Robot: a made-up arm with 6 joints.
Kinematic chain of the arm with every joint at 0, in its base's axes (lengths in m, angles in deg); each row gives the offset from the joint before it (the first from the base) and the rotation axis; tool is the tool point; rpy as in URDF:
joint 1: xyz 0 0 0.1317 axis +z
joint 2: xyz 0 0 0 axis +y
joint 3: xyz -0.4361 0 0.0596 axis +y
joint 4: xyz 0.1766 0 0.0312 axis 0.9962 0 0.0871
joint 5: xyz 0 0 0 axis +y
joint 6: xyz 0.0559 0 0.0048 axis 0.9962 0 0.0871
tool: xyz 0 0 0 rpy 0 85 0
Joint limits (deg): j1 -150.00..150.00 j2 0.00..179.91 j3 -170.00..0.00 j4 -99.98..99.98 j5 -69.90..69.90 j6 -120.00..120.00
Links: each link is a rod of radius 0.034 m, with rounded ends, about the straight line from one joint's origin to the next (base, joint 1, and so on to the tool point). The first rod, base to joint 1, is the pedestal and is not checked.
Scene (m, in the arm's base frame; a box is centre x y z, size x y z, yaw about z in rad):
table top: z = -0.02
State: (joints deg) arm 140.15 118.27 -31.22 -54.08 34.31 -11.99
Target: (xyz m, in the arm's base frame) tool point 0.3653 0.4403 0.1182
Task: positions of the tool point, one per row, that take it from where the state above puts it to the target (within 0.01 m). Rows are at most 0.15 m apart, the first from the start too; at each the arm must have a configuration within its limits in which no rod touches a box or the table.
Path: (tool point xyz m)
1: -0.1799 0.2951 0.2408
2: -0.1195 0.3813 0.2166
3: -0.0256 0.4490 0.1921
4: 0.0944 0.4865 0.1673
5: 0.2293 0.4850 0.1427
6: 0.3653 0.4403 0.1182

